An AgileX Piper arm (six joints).
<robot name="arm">
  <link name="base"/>
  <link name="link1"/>
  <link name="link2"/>
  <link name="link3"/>
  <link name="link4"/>
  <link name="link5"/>
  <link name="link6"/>
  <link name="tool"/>
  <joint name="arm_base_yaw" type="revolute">
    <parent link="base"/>
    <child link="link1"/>
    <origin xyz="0 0 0.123" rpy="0 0 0"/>
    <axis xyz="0 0 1"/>
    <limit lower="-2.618" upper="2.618"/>
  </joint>
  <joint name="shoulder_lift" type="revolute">
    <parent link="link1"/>
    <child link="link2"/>
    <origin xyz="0 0 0" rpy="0 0 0"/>
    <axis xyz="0 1 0"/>
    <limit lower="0" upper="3.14"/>
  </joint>
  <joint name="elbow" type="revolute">
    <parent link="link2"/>
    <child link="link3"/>
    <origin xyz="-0.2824 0 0.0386" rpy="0 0 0"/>
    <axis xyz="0 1 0"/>
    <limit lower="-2.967" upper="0"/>
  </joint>
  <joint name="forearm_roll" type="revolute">
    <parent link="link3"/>
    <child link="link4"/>
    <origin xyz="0.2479 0 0.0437" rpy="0 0 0"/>
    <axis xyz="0.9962 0 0.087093"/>
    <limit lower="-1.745" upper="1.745"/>
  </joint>
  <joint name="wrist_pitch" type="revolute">
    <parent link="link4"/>
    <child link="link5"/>
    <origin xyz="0 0 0" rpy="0 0 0"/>
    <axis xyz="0 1 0"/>
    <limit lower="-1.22" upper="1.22"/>
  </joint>
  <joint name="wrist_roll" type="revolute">
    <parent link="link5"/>
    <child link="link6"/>
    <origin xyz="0.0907 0 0.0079" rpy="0 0 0"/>
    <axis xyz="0.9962 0 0.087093"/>
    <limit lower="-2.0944" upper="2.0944"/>
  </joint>
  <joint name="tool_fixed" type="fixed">
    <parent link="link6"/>
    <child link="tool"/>
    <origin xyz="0 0 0" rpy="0 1.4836 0"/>
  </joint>
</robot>
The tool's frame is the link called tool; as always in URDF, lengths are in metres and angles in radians.
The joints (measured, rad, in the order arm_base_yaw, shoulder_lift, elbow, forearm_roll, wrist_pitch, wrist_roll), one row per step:
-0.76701 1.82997 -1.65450 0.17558 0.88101 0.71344
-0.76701 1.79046 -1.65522 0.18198 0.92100 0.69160
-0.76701 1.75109 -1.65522 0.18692 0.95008 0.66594
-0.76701 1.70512 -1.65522 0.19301 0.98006 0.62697
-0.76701 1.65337 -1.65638 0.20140 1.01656 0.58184
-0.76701 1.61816 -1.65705 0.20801 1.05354 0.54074
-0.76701 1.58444 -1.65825 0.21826 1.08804 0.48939
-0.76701 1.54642 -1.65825 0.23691 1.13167 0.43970
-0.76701 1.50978 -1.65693 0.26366 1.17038 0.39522
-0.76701 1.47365 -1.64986 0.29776 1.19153 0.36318
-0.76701 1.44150 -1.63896 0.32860 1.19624 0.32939
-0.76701 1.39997 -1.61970 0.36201 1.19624 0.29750
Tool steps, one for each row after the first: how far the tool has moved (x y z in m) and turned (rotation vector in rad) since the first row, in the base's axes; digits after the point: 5 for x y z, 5 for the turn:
-0.00711 0.00803 0.01438 -0.00669 0.00100 0.02439
-0.01419 0.01575 0.02860 -0.02374 -0.00274 0.05029
-0.02274 0.02502 0.04486 -0.05145 -0.00719 0.08716
-0.03300 0.03628 0.06263 -0.08210 -0.01156 0.13039
-0.04086 0.04505 0.07357 -0.09967 -0.00390 0.17114
-0.04840 0.05387 0.08394 -0.12194 0.00286 0.22030
-0.05706 0.06482 0.09464 -0.13468 0.00610 0.27227
-0.06505 0.07601 0.10447 -0.14247 -0.00047 0.32156
-0.07193 0.08676 0.11316 -0.14852 -0.02369 0.35867
-0.07749 0.09563 0.12005 -0.16440 -0.04939 0.39205
-0.08480 0.10638 0.12722 -0.18320 -0.08116 0.42281

